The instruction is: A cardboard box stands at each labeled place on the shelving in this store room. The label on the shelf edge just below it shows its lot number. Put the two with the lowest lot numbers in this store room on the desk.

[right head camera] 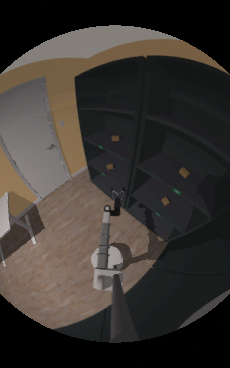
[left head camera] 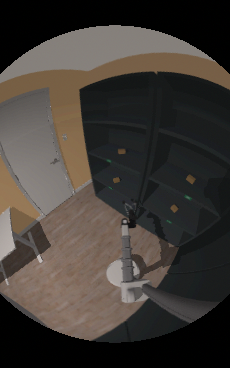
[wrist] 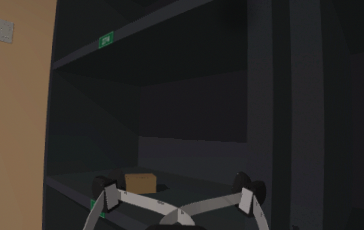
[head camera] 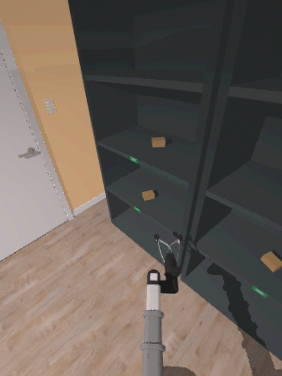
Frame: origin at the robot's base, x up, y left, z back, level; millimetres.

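Where they show: gripper, between the fingertips: (right head camera: 117,187) (left head camera: 128,199) (wrist: 179,184) (head camera: 168,233).
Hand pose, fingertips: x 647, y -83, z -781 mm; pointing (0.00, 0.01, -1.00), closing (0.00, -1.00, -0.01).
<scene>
After its pixels a point has its place.
Cardboard boxes stand on the dark shelving. In the left bay, one box (head camera: 158,142) {y -25, x 1000, z -1294 mm} (left head camera: 121,151) {y -27, x 994, z -1295 mm} (right head camera: 115,138) {y -35, x 992, z -1295 mm} is on the upper of two labeled shelves, and another box (head camera: 148,195) {y 49, x 552, z -1246 mm} (left head camera: 116,180) {y 42, x 540, z -1243 mm} (right head camera: 110,167) {y 31, x 532, z -1247 mm} (wrist: 141,183) {y 41, x 538, z -1244 mm} is below it. In the right bay are an upper box (left head camera: 190,179) {y -705, x 999, z -707 mm} (right head camera: 184,172) {y -710, x 1008, z -704 mm} and a lower box (head camera: 271,261) {y -672, x 557, z -669 mm} (left head camera: 174,208) {y -681, x 555, z -662 mm} (right head camera: 165,201) {y -682, x 556, z -661 mm}. The upper-left green label (wrist: 106,40) {y 136, x 945, z -1139 mm} appears to read 274; the lower label (wrist: 97,208) is partly hidden by a finger. My gripper (head camera: 168,238) {y -83, x 647, z -781 mm} (left head camera: 130,205) (right head camera: 118,192) (wrist: 179,184) {y -83, x 647, z -781 mm} is open and empty, in front of the left bay near the divider.
The white desk (left head camera: 6,232) {y 1457, x 693, z -138 mm} (right head camera: 4,212) {y 1460, x 693, z -172 mm} stands at the far left. A grey door (head camera: 30,165) {y 1076, x 774, z -1366 mm} (left head camera: 35,150) {y 1204, x 1184, z -1218 mm} (right head camera: 31,137) {y 1218, x 1187, z -1203 mm} is left of the shelving. The upright divider (head camera: 200,150) {y -203, x 1156, z -849 mm} (wrist: 260,100) {y -193, x 751, z -857 mm} separates the bays. More dark furniture curves around the lower right of both side head views.
</scene>
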